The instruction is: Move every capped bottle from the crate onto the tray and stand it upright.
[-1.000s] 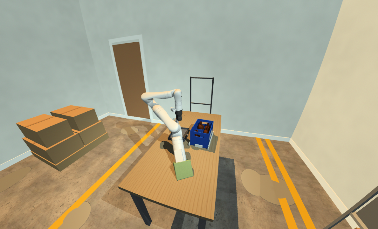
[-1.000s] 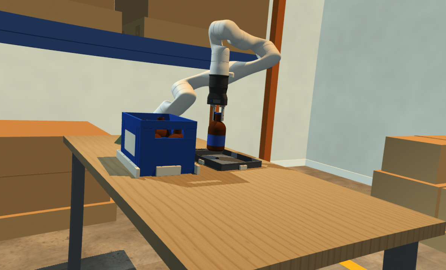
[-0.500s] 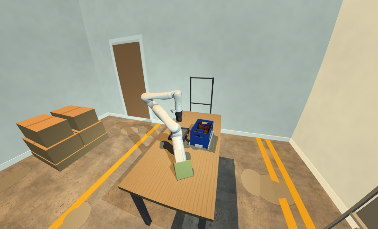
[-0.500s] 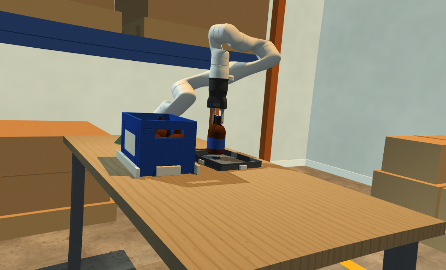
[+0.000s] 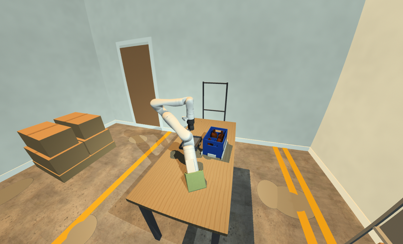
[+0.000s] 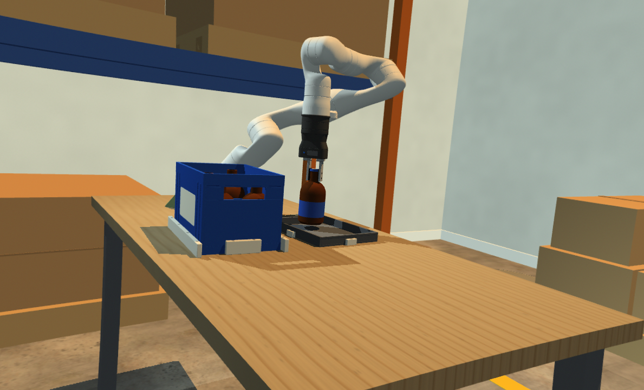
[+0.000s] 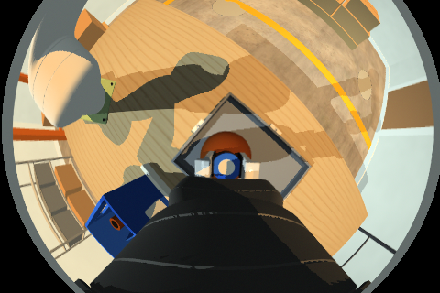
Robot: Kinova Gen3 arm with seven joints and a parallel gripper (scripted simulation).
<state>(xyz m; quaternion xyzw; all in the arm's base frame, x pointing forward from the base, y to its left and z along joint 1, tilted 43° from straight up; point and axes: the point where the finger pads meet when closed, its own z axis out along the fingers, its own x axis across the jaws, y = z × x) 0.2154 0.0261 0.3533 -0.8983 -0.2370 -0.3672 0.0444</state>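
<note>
My hand is 6 cm above the brown capped bottle. Also, from my hand: dark tray 5 cm ahead, 15 cm below; blue crate 2 cm ahead, 28 cm to the right, 8 cm below.
</note>
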